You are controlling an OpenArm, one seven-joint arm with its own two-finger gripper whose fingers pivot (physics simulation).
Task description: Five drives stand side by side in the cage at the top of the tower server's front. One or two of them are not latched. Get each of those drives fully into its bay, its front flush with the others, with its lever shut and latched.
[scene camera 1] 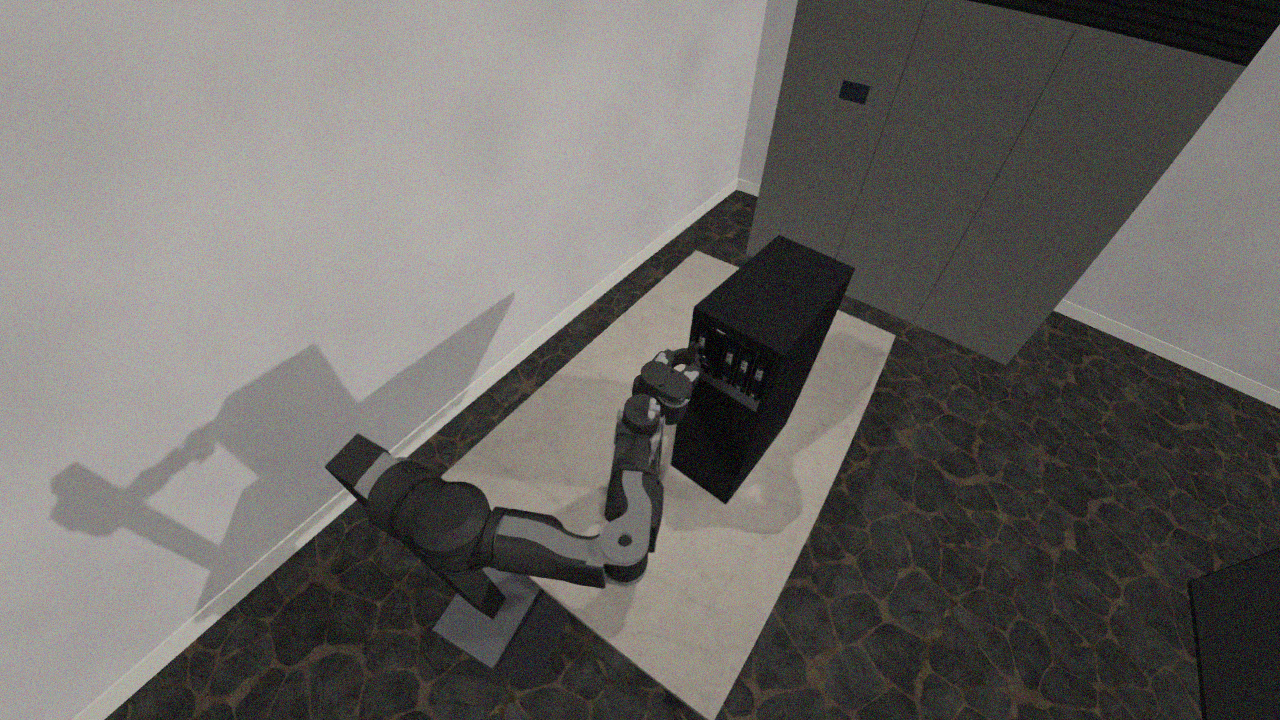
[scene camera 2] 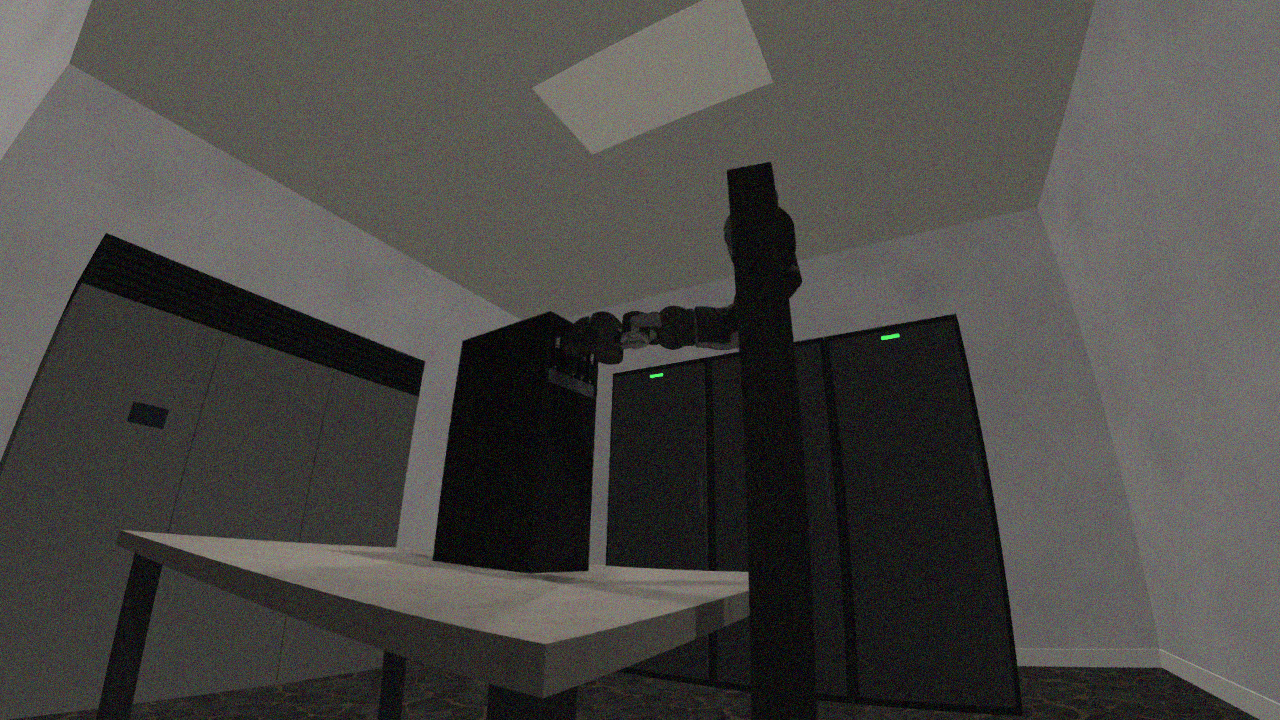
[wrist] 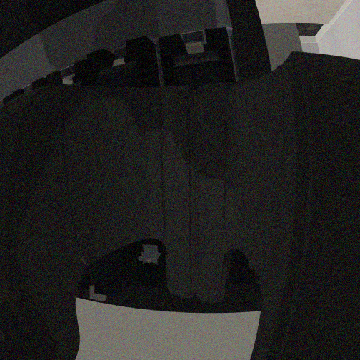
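The black tower server (scene camera 1: 776,291) (scene camera 2: 510,447) stands upright on the table, with the drive cage at the top of its front. Several dark drives with pale labels, one of them a drive (scene camera 1: 743,367) right of the gripper, show in scene camera 1. In the wrist view the end of the rightmost drive (wrist: 195,56) shows above the fingers, beside other drives (wrist: 137,57) on its left. My gripper (scene camera 1: 697,354) (wrist: 205,195) is shut and empty, close before the cage at its left end in scene camera 1. The fingers hide most drive fronts and levers; latching and contact cannot be told.
The server stands on the pale table (scene camera 1: 572,394) (scene camera 2: 358,591). The arm reaches in from its dark post (scene camera 2: 774,465). A wall is along the left, and a grey cabinet (scene camera 1: 913,170) (scene camera 2: 241,429) stands behind the server. Black racks (scene camera 2: 913,501) show at the right.
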